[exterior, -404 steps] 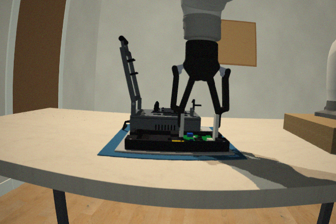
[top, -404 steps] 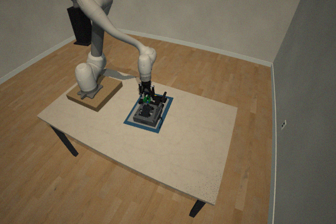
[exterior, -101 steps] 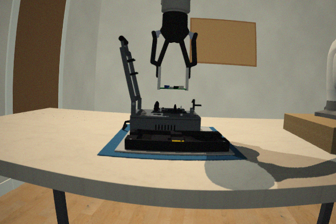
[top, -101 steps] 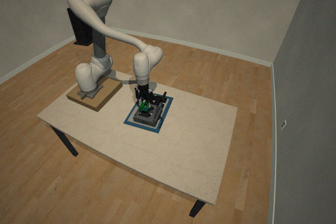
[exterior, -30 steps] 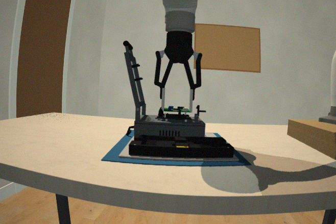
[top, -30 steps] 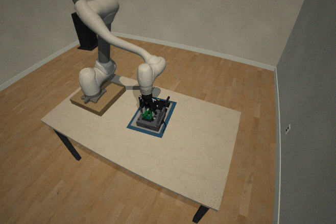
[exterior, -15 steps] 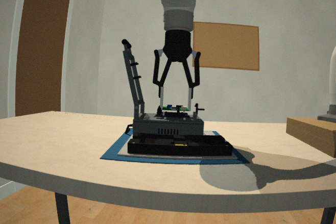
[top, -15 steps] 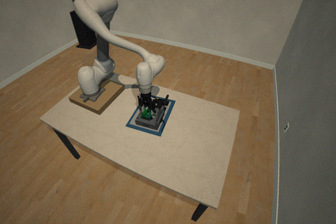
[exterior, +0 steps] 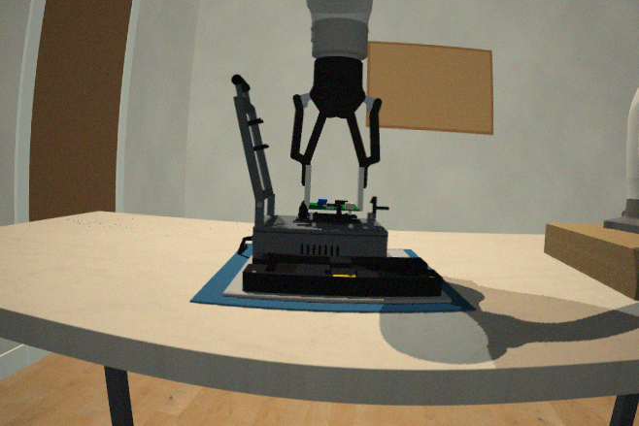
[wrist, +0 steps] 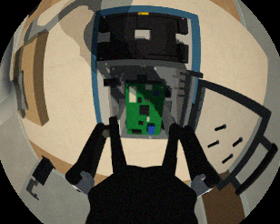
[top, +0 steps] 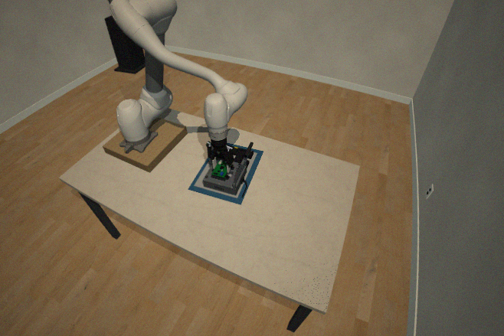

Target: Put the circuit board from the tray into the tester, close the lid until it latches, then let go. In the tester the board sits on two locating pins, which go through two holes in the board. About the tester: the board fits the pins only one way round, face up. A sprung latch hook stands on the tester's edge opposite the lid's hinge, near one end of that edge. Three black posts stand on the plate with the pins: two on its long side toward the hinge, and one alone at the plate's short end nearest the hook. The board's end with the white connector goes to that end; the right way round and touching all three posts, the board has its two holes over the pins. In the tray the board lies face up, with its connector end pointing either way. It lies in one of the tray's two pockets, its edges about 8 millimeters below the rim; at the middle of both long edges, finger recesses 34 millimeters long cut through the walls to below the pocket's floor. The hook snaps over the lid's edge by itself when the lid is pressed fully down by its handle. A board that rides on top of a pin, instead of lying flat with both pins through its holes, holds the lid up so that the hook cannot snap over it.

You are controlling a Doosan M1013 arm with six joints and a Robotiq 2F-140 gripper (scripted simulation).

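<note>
The green circuit board is 2 cm below my hand. Round my hand: latch hook 6 cm behind, 6 cm to the left, 2 cm below; then grey tester 3 cm ahead, 4 cm to the left, 1 cm above; then tester lid 13 cm ahead, 8 cm above.
</note>
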